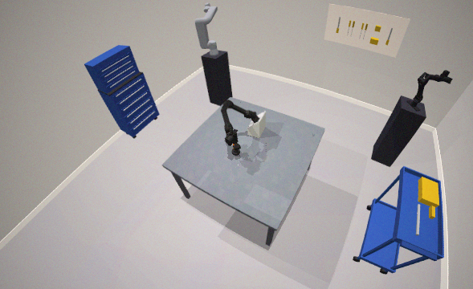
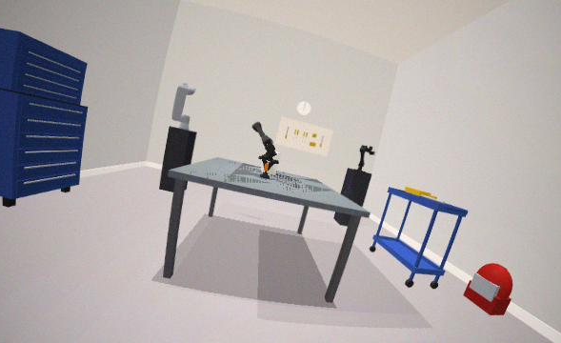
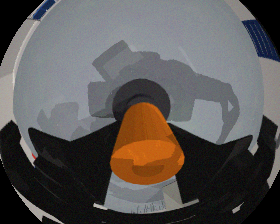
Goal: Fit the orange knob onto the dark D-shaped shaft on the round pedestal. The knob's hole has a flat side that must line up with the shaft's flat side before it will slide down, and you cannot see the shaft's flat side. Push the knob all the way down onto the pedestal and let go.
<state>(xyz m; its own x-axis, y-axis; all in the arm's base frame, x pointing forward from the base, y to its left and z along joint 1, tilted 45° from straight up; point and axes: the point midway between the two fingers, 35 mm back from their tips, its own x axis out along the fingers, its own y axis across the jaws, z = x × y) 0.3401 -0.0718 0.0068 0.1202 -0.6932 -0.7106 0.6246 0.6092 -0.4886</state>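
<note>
The orange knob lies 2 cm above my gripper tip. Also, from my gripper tip: dark round pedestal (4 cm below).
</note>
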